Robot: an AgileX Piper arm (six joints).
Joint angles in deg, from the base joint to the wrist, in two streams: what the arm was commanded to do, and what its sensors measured. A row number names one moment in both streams.
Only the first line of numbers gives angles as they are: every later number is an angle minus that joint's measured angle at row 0.
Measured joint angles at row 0: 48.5 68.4 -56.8 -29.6 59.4 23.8
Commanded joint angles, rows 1 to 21: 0.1 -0.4 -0.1 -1.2 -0.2 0.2; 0.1 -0.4 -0.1 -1.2 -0.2 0.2; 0.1 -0.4 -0.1 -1.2 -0.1 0.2; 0.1 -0.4 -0.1 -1.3 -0.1 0.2; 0.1 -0.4 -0.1 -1.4 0.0 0.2; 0.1 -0.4 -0.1 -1.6 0.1 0.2; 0.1 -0.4 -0.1 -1.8 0.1 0.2; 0.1 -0.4 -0.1 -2.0 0.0 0.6; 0.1 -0.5 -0.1 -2.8 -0.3 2.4; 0.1 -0.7 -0.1 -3.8 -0.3 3.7; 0.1 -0.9 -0.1 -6.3 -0.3 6.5; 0.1 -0.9 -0.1 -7.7 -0.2 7.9; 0.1 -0.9 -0.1 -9.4 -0.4 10.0; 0.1 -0.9 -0.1 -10.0 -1.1 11.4; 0.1 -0.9 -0.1 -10.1 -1.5 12.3; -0.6 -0.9 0.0 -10.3 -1.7 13.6; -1.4 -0.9 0.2 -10.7 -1.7 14.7; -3.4 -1.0 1.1 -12.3 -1.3 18.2; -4.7 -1.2 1.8 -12.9 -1.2 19.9; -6.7 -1.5 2.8 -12.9 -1.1 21.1; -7.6 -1.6 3.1 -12.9 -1.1 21.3
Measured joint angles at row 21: -4.2 -0.7 1.4 -11.6 -1.6 18.0
